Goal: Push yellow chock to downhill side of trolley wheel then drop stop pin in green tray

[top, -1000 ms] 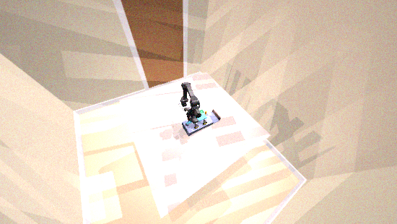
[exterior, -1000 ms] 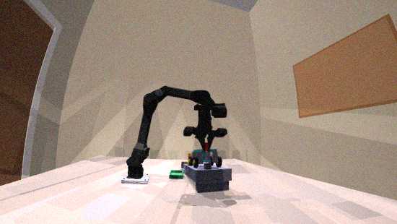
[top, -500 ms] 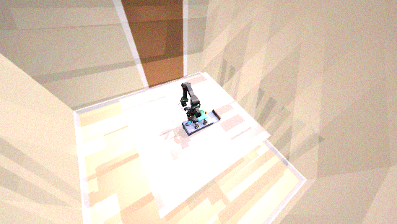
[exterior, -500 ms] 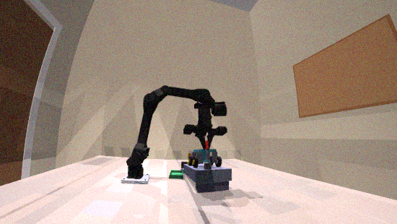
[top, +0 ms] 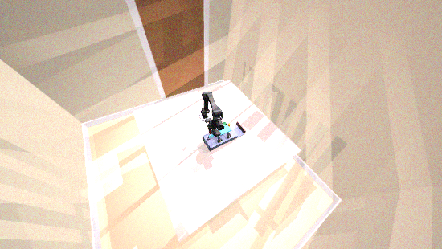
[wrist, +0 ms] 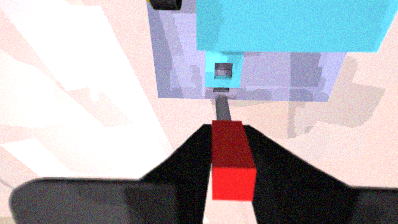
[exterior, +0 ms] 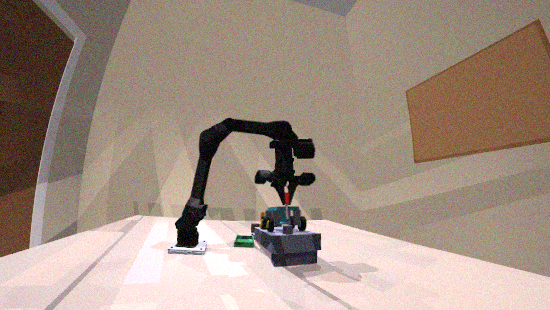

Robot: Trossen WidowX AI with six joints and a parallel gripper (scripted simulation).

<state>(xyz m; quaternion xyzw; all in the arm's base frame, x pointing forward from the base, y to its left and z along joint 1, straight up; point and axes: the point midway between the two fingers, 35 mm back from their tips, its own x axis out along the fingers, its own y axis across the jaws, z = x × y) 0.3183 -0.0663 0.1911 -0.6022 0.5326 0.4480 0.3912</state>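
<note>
The green tray is 20 cm to the left of my gripper tip, 18 cm below it and 13 cm behind it. Also, from my gripper tip: red-headed stop pin right at my gripper tip; then yellow chock 21 cm to the left, 9 cm below, 5 cm behind; then teal trolley 12 cm to the left, 6 cm below, 1 cm ahead.
</note>
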